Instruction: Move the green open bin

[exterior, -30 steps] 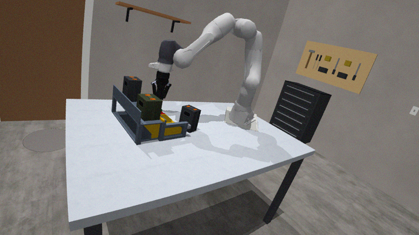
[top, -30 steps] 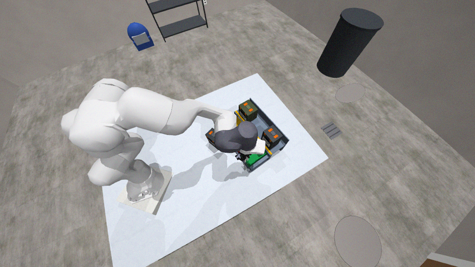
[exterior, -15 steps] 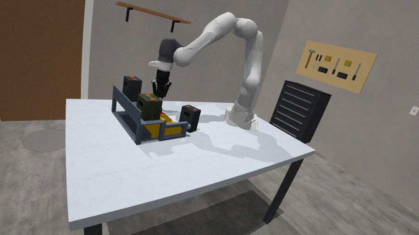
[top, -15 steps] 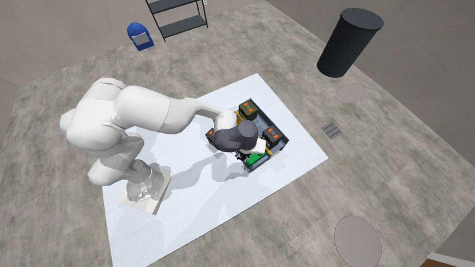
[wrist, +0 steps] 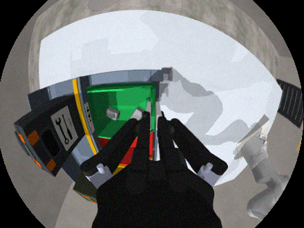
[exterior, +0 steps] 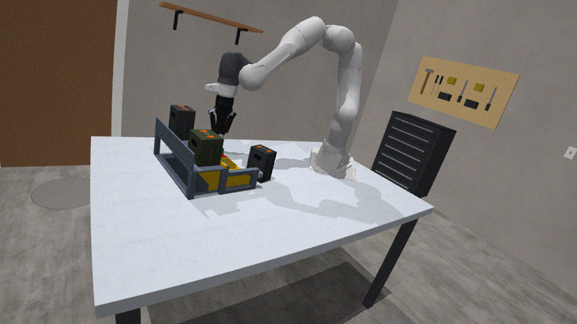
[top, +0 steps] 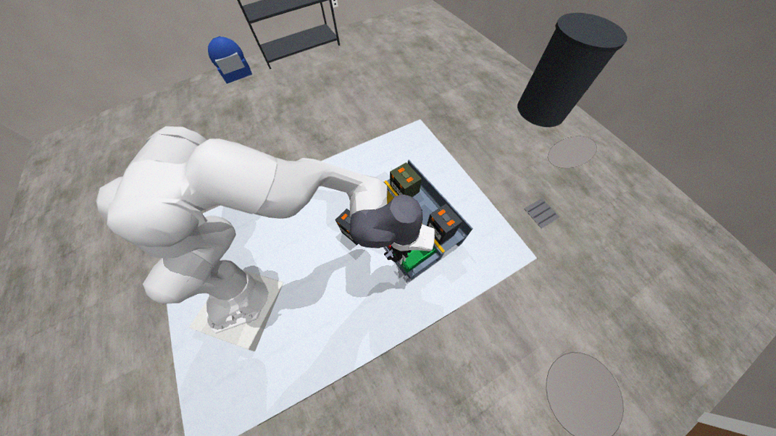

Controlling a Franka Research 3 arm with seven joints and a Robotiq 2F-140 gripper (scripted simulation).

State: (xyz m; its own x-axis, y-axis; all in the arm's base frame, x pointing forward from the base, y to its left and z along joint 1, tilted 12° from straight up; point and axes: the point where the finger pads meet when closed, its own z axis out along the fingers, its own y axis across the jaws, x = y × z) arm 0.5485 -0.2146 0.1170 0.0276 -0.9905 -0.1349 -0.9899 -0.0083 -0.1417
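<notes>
Right now the green open bin is 8 cm ahead of my hand and 2 cm below it. From my hand the other things lie so: red bin (8 cm ahead, 11 cm to the left, 4 cm below); then black box (18 cm ahead, 8 cm above); then yellow bin (8 cm ahead, 23 cm to the left, 4 cm below).
</notes>
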